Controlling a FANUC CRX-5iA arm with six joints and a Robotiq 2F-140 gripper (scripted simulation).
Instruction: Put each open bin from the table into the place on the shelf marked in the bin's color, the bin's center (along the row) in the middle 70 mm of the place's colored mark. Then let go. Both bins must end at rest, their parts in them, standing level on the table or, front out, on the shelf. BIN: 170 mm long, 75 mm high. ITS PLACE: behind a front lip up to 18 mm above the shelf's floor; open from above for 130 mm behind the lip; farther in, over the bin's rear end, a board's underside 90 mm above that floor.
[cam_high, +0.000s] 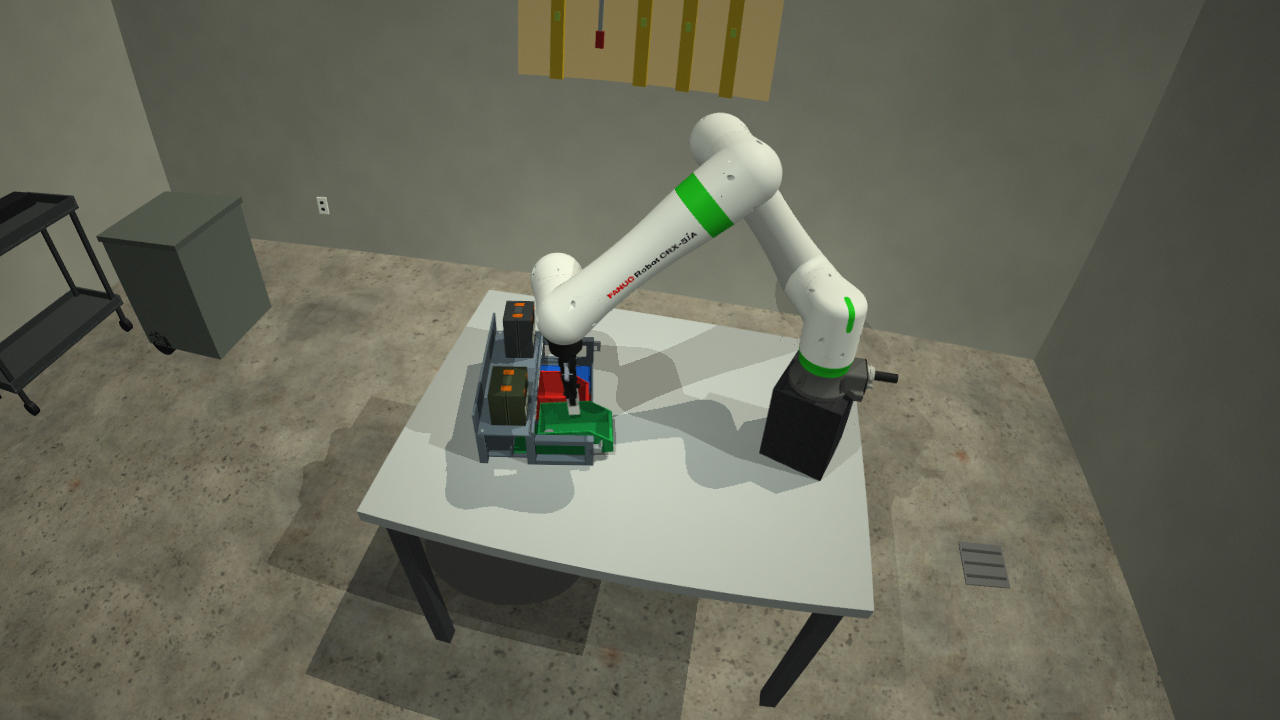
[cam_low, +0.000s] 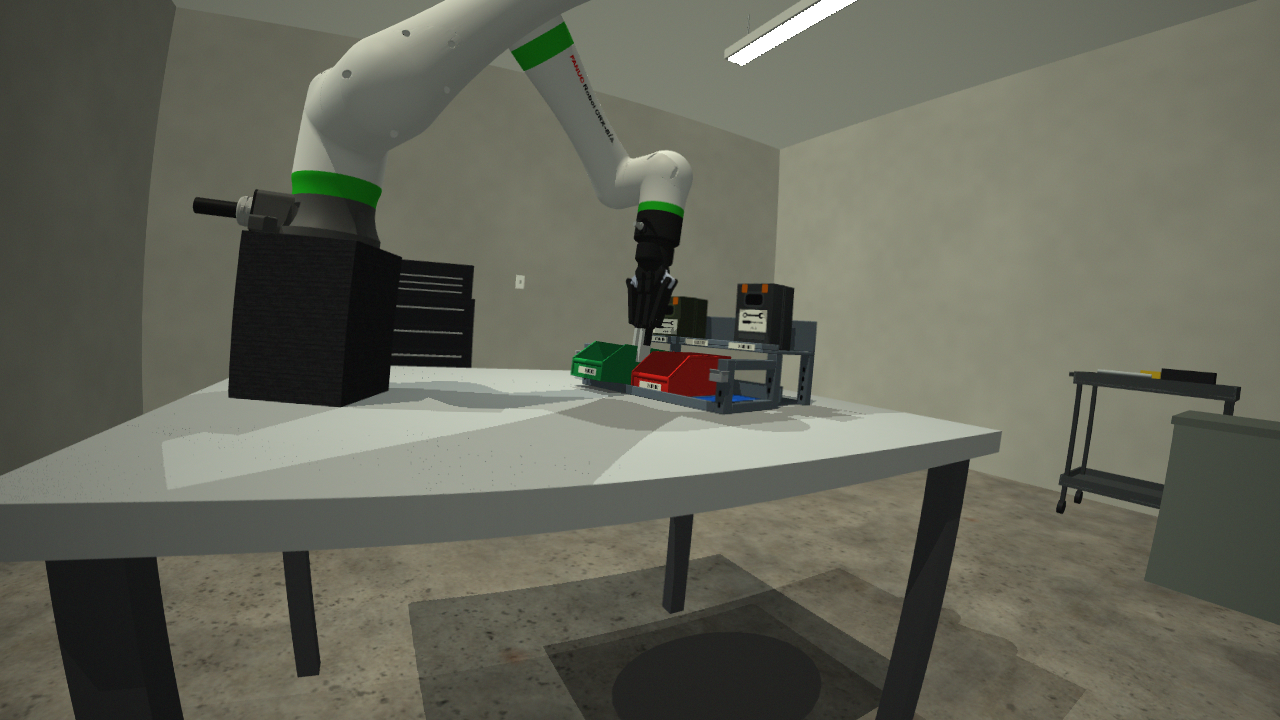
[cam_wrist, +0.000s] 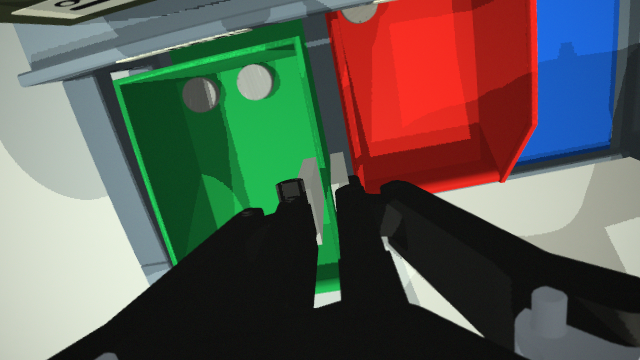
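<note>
The green bin lies 2 cm behind my hand, 4 cm to the left of it and 4 cm below it. The rest, counted from my hand: red bin 6 cm ahead, 5 cm to the right, 5 cm below.
</note>
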